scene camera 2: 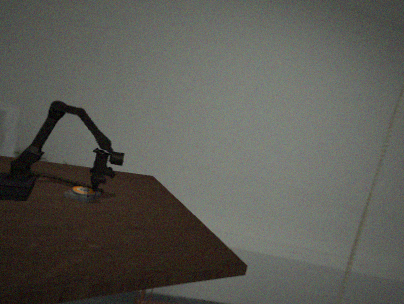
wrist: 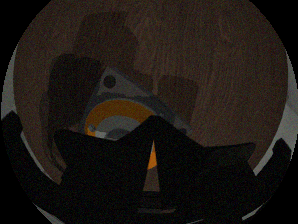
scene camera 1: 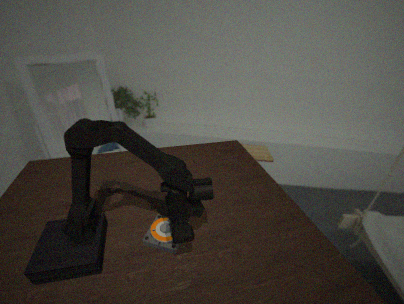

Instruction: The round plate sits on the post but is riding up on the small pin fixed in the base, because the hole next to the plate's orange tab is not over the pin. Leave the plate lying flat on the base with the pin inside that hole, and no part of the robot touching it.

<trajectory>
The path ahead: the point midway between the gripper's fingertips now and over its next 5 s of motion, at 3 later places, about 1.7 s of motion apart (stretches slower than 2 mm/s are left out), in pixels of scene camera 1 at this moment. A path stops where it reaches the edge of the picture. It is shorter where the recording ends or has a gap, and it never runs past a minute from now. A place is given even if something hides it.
My gripper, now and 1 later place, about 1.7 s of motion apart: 178, 232; 165, 238
</trajectory>
